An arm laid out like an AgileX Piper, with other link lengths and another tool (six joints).
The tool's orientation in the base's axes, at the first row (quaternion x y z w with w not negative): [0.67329 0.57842 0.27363 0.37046]
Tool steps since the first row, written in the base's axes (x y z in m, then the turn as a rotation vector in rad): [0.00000 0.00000 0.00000 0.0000 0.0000 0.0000]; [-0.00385 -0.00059 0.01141 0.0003 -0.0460 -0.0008]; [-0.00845 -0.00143 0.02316 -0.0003 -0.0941 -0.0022]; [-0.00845 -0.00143 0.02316 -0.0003 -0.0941 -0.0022]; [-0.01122 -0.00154 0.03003 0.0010 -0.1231 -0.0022]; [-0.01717 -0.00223 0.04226 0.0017 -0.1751 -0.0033]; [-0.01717 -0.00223 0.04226 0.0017 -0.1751 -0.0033]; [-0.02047 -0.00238 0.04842 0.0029 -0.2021 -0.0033]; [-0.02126 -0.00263 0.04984 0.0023 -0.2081 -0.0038]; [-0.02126 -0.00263 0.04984 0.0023 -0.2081 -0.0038]
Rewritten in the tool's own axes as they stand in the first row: [0.00000 0.00000 0.00000 0.0000 0.0000 0.0000]; [-0.00196 0.00712 -0.00953 -0.0451 0.0021 0.0091]; [-0.00433 0.01410 -0.01981 -0.0923 0.0033 0.0182]; [-0.00433 0.01410 -0.01981 -0.0923 0.0033 0.0182]; [-0.00535 0.01811 -0.02595 -0.1205 0.0057 0.0245]; [-0.00784 0.02469 -0.03761 -0.1714 0.0082 0.0352]; [-0.00784 0.02469 -0.03761 -0.1714 0.0082 0.0352]; [-0.00895 0.02782 -0.04376 -0.1977 0.0104 0.0411]; [-0.00943 0.02854 -0.04516 -0.2036 0.0100 0.0420]; [-0.00943 0.02854 -0.04516 -0.2036 0.0100 0.0420]
